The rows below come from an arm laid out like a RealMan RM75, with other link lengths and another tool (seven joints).
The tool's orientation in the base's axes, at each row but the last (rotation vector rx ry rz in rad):
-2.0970, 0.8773, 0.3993
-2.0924, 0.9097, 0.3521
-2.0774, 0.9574, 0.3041
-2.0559, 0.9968, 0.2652
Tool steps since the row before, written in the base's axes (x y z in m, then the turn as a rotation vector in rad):
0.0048, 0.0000, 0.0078, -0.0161, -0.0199, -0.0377
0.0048, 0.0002, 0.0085, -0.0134, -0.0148, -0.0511
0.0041, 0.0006, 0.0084, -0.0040, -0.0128, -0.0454
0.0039, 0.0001, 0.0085, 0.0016, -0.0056, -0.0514
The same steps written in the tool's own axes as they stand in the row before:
-0.0008, -0.0078, -0.0048, 0.0181, 0.0411, 0.0076
-0.0012, -0.0083, -0.0049, 0.0245, 0.0448, 0.0202
-0.0018, -0.0080, -0.0045, 0.0270, 0.0339, 0.0190
-0.0017, -0.0078, -0.0048, 0.0296, 0.0308, 0.0292

